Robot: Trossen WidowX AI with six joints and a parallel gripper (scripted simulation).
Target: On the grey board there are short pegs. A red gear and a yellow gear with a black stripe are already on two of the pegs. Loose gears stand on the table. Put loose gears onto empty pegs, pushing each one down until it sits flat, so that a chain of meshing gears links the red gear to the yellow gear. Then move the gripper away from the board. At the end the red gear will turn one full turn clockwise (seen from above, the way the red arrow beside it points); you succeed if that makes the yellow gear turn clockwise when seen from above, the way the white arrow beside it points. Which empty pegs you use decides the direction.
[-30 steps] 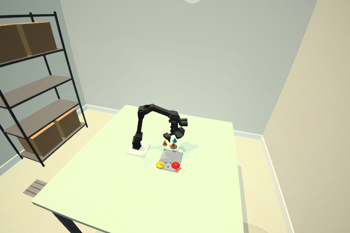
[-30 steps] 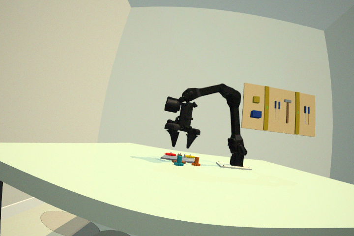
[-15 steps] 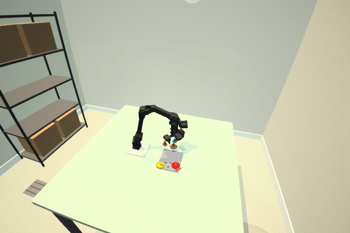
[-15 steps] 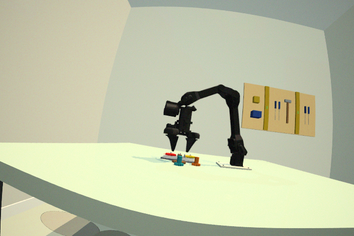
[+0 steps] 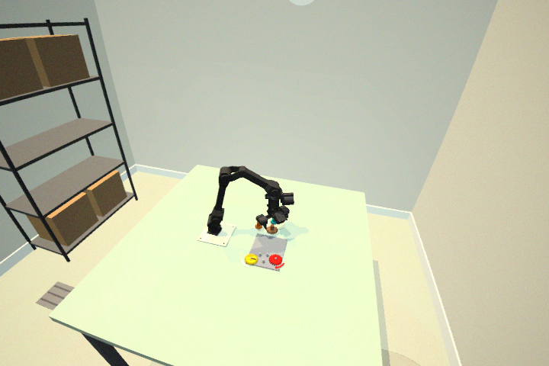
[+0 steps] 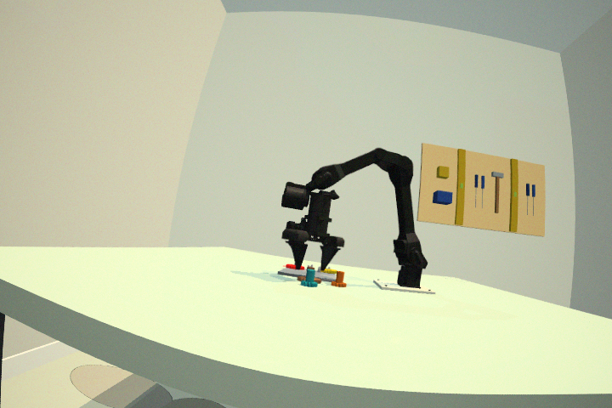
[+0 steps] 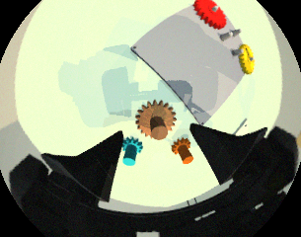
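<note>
Right now the brown gear is 20 mm below my gripper tip. The rest, counted from my gripper tip: grey board 20 mm ahead, 160 mm to the right, 30 mm below; then orange gear 80 mm behind, 20 mm below; then teal gear 10 mm behind, 70 mm to the left, 20 mm below.
</note>
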